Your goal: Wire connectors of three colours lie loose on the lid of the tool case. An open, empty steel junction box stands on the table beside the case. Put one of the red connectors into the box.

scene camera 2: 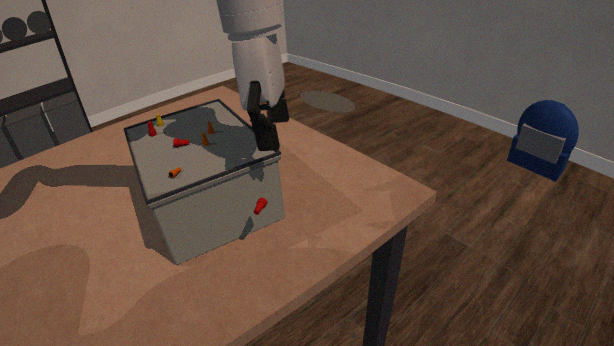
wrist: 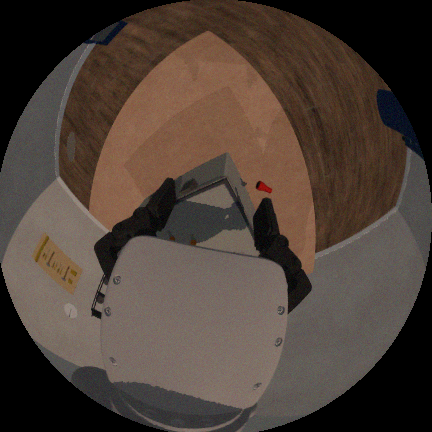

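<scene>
The grey tool case [scene camera 2: 220, 215] [wrist: 206, 169] stands on the table. A red connector [scene camera 2: 260, 205] [wrist: 264, 187] is off the lid, in the air beside the case wall, tilted and apart from the fingers. On the lid, one red connector [scene camera 2: 152, 129] stands near a yellow connector [scene camera 2: 159, 120], and another red connector [scene camera 2: 180, 143] lies on its side. Two orange connectors [scene camera 2: 210, 128] [scene camera 2: 205, 139] stand, and a third orange connector [scene camera 2: 175, 172] lies near the edge. My gripper [scene camera 2: 274, 128] [wrist: 216, 197] is wide open and empty over the lid's right corner. The steel junction box does not show.
The wooden table top [scene camera 2: 330, 205] [wrist: 195, 100] extends beyond the case to its edges. A blue object with a grey panel [scene camera 2: 550, 117] stands on the floor at the right. A shelf unit [scene camera 2: 67, 65] is at the back left.
</scene>
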